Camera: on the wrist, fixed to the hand. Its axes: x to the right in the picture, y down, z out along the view.
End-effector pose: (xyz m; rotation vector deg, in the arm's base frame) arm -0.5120 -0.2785 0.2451 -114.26 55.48 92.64
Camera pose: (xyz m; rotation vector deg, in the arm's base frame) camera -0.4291 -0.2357 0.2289 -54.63 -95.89 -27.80
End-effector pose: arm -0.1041 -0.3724 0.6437 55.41 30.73 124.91
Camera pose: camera -0.0899 -0.3040 0.5799 -29.59 44.90 -35.02
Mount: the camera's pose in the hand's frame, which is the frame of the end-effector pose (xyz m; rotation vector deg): 0.0119 -0.0909 -0.0236 -4.83 8.77 -176.05
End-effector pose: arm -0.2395 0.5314 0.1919 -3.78 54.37 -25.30
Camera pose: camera -0.2829 0.4473 0.1912 74.44 -5.09 137.25
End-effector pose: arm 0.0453 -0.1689 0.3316 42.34 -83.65 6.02
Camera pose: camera 0.1121 -0.2320 0.3087 107.62 57.35 -114.65
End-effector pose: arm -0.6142 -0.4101 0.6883 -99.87 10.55 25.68
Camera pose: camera -0.5658 -0.4112 0.7697 -21.05 -117.25 -104.05
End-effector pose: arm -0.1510 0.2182 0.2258 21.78 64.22 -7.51
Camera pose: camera -0.1924 0.1434 0.1852 93.97 -41.43 139.88
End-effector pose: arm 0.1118 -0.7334 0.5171 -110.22 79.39 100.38
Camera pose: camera 0.1918 -0.7059 0.4746 -70.41 -87.33 -13.15
